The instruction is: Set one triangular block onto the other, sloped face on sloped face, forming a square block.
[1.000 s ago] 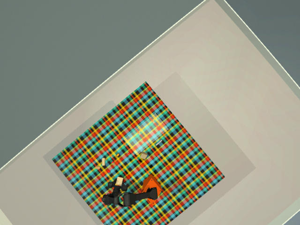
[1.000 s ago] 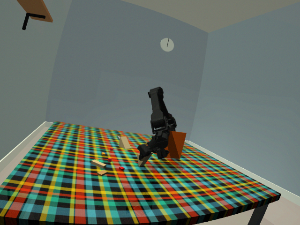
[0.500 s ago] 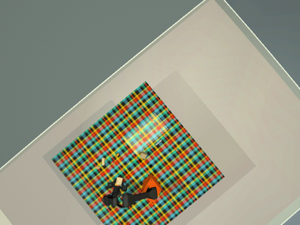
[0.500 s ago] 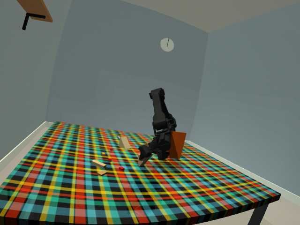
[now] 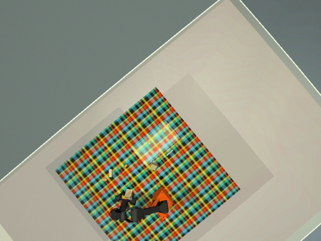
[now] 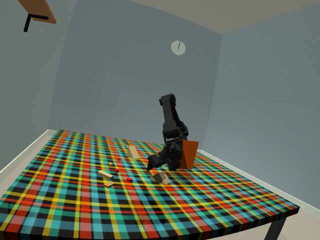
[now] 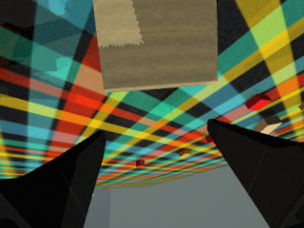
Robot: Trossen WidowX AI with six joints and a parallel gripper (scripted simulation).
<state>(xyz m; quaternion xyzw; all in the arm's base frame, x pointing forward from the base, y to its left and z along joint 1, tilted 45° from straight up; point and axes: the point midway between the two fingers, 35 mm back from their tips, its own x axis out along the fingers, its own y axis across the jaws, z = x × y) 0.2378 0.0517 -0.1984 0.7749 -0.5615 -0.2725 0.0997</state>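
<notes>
Now: gripper tip 3 cm past the triangular block, 4 cm to the right of it and 2 cm above it. Round my gripper tip: orange cube (19 cm ahead, 13 cm to the right, 4 cm below).
</notes>
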